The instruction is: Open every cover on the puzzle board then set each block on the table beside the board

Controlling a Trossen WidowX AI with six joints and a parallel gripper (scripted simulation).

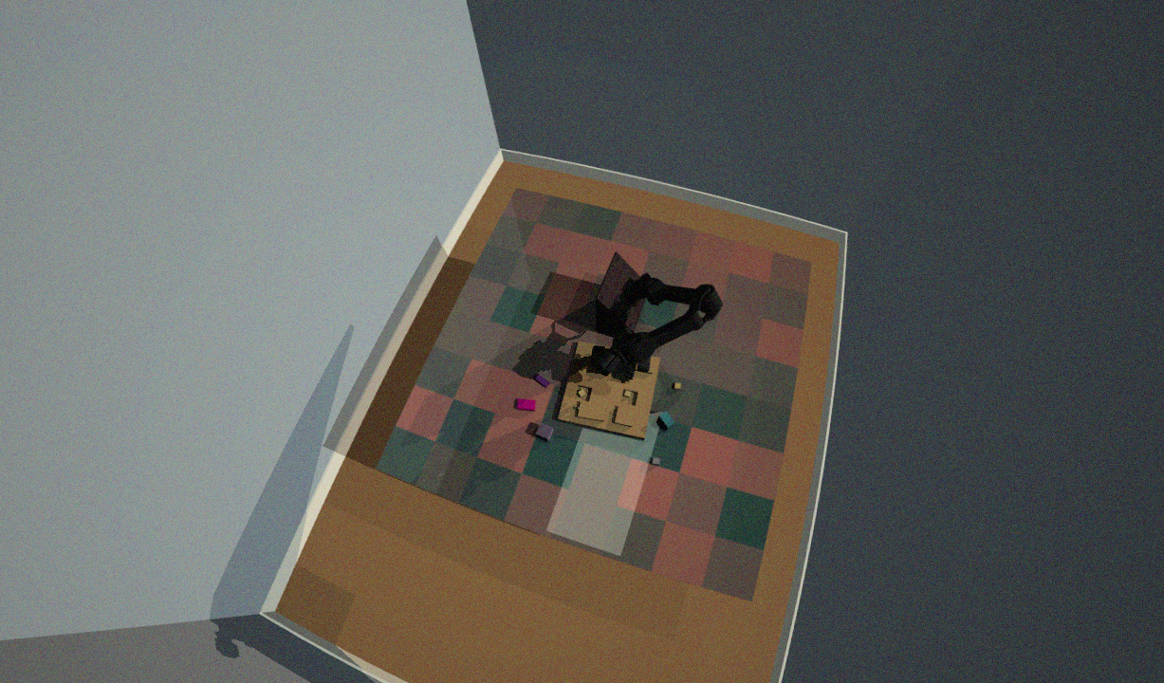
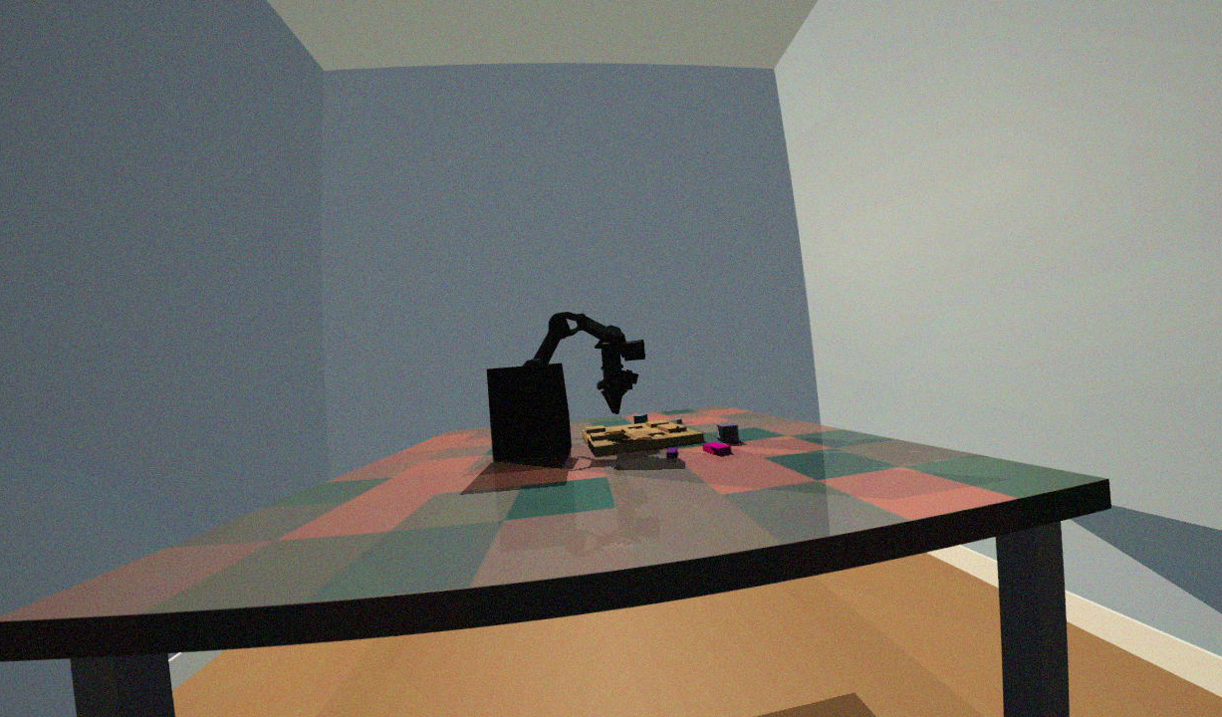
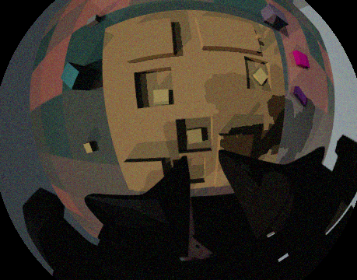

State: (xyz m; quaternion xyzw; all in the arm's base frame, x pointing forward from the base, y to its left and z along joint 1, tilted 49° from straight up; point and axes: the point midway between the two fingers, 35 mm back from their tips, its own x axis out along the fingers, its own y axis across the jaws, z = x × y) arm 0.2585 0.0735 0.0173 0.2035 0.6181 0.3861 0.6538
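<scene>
Now: gripper tip 60 mm above the tan puzzle board, 50 mm short of it and 10 mm to the right of it. Round my gripper tip: teal block 200 mm to the left, 90 mm ahead, 60 mm below; then lavender block 290 mm ahead, 150 mm to the right, 60 mm below; then small grey block 230 mm ahead, 220 mm to the left, 70 mm below.
</scene>
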